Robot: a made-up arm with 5 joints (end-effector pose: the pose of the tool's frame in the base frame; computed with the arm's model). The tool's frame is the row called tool.
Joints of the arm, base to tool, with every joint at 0 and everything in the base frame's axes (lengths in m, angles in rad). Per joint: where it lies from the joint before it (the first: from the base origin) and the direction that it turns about. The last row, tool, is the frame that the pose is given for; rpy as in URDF.
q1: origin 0.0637 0 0.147 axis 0 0 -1
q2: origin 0.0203 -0.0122 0.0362 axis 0 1 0
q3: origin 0.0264 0 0.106 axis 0 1 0
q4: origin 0.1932 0 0.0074 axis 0 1 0
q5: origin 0.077 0.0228 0 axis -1 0 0
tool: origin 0 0 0 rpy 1.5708 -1.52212 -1.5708
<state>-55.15 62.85 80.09 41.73 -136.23</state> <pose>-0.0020 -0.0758 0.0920 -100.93 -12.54 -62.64</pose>
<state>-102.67 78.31 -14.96 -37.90 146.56</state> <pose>-0.0107 0.2828 -0.0236 26.40 70.42 -99.61</pose>
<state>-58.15 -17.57 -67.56 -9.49 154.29</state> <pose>0.0633 0.0194 0.5621 -129.99 -122.60 -6.97</pose>
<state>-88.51 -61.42 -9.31 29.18 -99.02</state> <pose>0.0545 0.0545 0.4930 131.18 11.85 -6.86</pose>
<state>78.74 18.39 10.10 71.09 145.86</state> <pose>0.1208 -0.2326 0.1139 9.44 -3.60 64.17</pose>
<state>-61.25 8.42 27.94 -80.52 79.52</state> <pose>0.1877 0.2481 0.2293 -20.54 -151.11 60.19</pose>
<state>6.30 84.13 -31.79 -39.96 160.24</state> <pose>0.3904 -0.0254 0.0028 -99.69 -14.23 121.25</pose>
